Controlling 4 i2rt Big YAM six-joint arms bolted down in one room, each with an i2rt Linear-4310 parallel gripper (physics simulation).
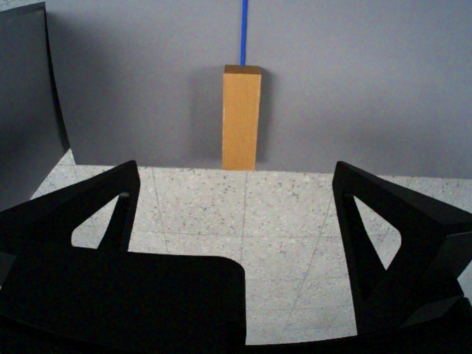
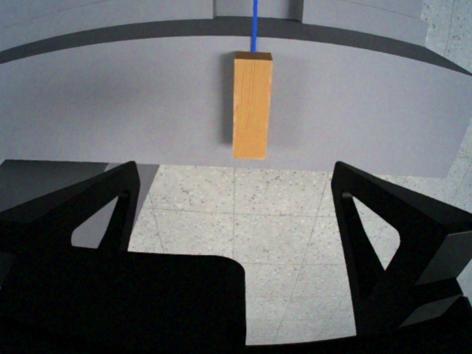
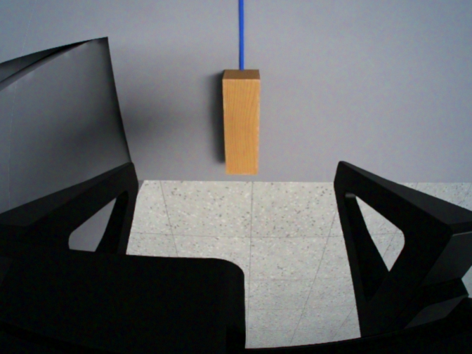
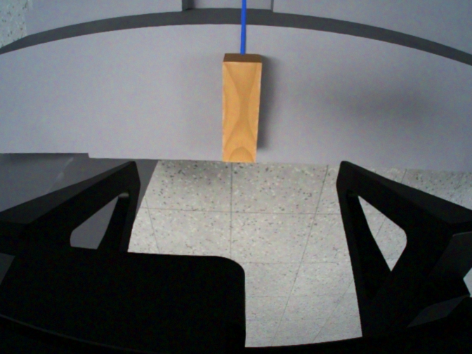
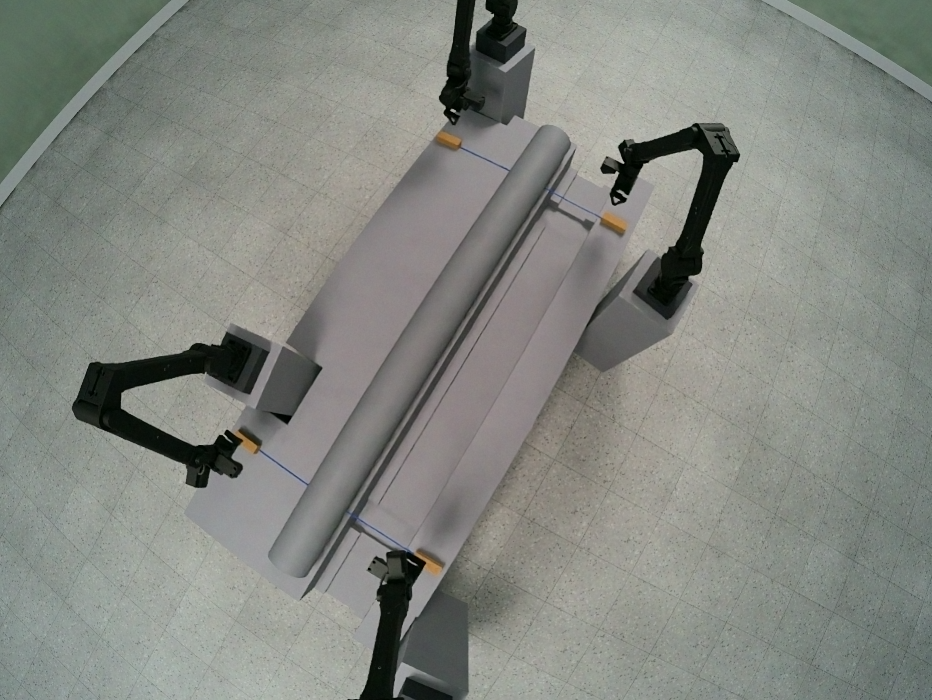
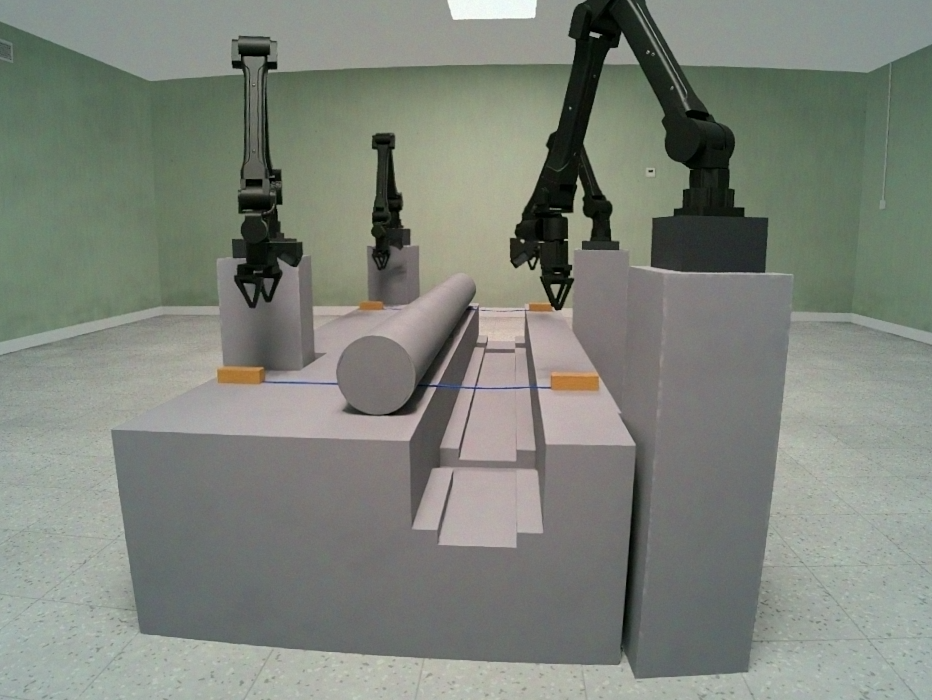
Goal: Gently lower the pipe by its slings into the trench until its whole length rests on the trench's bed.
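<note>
The long grey pipe lies on the block's top beside the trench, outside it. Two thin blue slings cross under the pipe and over the trench; the nearer sling sags slightly. Each sling end has a wooden handle, lying on the block near its edge. The arm1 gripper, arm2 gripper, arm3 gripper and arm4 gripper are open and empty, each above and outside its handle.
A grey pedestal stands against the block's right side. Another pedestal meets its left side. Two more stand near the block's other corners. The trench has stepped sides and a cross gap near each end.
</note>
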